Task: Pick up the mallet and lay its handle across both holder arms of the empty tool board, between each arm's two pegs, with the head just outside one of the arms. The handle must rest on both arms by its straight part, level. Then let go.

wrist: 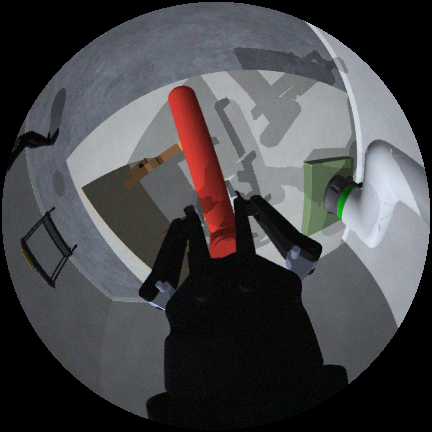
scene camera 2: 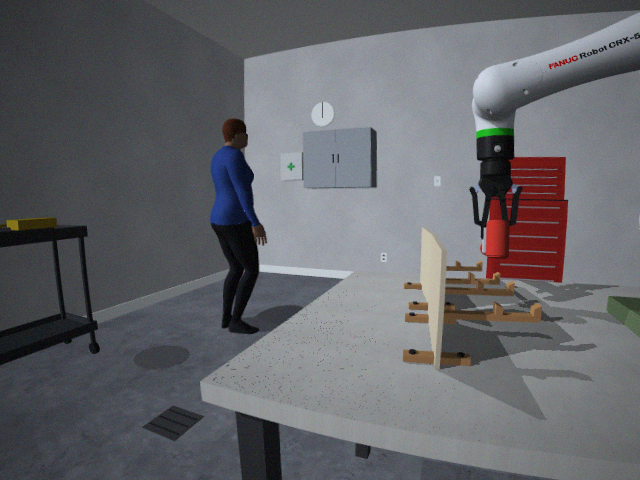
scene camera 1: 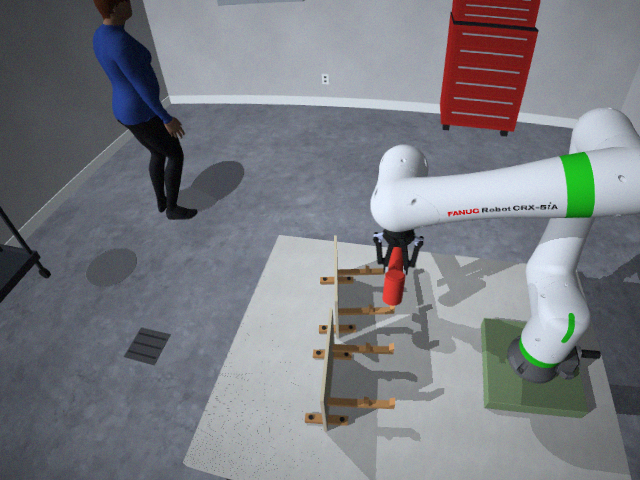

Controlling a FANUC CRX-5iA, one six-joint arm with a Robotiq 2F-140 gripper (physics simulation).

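Pixels of known places: gripper, fingertip midpoint: [wrist: 212, 191]; arm's base, link origin: [wrist: 334, 194] [scene camera 1: 533, 359].
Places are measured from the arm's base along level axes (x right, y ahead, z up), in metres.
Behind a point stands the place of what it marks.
Note:
My gripper [scene camera 1: 395, 269] @(z 0.091, x 0.164, y 0.412 m) [scene camera 2: 496, 225] [wrist: 212, 191] @(z 0.091, x 0.164, y 0.412 m) is shut on the handle of the red mallet [scene camera 1: 393, 289] @(z 0.153, x 0.077, y 0.415 m) [scene camera 2: 497, 240] @(z 0.133, x 0.073, y 0.418 m) [wrist: 197, 145] @(z 0.121, x 0.242, y 0.409 m), held clear above the table. The head is toward scene camera 1; the handle runs toward the back. In the wrist view the handle's rounded end overlaps the tip of an arm [wrist: 167, 154] @(z 0.033, x 0.246, y 0.471 m) of the back tool board [scene camera 1: 336, 258] @(z 0.143, x 0.178, y 0.584 m) [wrist: 117, 205] @(z 0.090, x 0.206, y 0.587 m). In scene camera 1 the head shows near the tip of its nearer arm [scene camera 1: 361, 311] @(z 0.033, x 0.082, y 0.497 m). No tool shows on the arms. The head is hidden in the wrist view, and whether the handle is level is unclear.
A second tool board [scene camera 1: 327, 377] @(z 0.111, x -0.178, y 0.546 m) [scene camera 2: 436, 304] @(z 0.057, x -0.213, y 0.551 m) with bare pegged arms stands nearer scene camera 1 on the pale table [scene camera 1: 258, 361] @(z -0.037, x -0.090, y 0.770 m) [scene camera 2: 310, 372] @(z -0.038, x -0.323, y 0.733 m). The robot's green base block [scene camera 1: 496, 382] @(z 0.002, x -0.082, y 0.113 m) [wrist: 312, 200] @(z 0.001, x 0.011, y 0.125 m) is on the right. A person [scene camera 1: 126, 77] [scene camera 2: 232, 186] stands beyond the table.

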